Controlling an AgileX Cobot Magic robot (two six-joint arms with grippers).
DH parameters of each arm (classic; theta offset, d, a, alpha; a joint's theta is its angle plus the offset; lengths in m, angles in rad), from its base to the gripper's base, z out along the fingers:
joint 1: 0 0.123 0 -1.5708
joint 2: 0.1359 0 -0.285 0
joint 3: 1.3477 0 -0.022 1.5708
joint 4: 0 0.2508 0 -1.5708
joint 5: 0 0 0.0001 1.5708
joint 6: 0 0.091 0 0
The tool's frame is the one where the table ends.
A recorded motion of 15 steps. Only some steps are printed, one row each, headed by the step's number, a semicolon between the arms.
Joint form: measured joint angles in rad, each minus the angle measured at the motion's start. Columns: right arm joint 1, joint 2, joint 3, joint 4, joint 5, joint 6; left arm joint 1, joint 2, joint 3, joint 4, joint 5, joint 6.
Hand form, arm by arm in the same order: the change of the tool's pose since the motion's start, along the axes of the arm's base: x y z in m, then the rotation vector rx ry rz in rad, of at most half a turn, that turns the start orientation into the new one. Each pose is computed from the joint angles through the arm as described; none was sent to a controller.
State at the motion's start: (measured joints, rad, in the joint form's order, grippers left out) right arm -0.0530 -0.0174 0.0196 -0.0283 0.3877 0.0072; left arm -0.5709 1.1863 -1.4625 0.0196 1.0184 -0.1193
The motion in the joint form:
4: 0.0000 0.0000 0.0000 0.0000 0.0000 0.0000; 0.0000 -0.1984 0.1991 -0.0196 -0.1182 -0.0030
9: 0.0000 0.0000 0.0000 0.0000 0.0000 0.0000; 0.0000 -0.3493 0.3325 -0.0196 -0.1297 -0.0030
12: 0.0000 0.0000 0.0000 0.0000 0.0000 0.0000; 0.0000 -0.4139 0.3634 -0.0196 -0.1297 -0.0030
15: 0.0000 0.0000 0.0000 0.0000 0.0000 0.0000; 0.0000 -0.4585 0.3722 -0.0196 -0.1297 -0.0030
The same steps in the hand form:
4: 0.0000 0.0000 0.0000 0.0000 0.0000 0.0000; -0.0403 0.0241 -0.0106 -0.0806 -0.0879 -0.0063
9: 0.0000 0.0000 0.0000 0.0000 0.0000 0.0000; -0.0722 0.0446 -0.0258 -0.0962 -0.1123 -0.0066
12: 0.0000 0.0000 0.0000 0.0000 0.0000 0.0000; -0.0868 0.0540 -0.0264 -0.1144 -0.1407 -0.0070
15: 0.0000 0.0000 0.0000 0.0000 0.0000 0.0000; -0.0977 0.0609 -0.0237 -0.1336 -0.1709 -0.0074

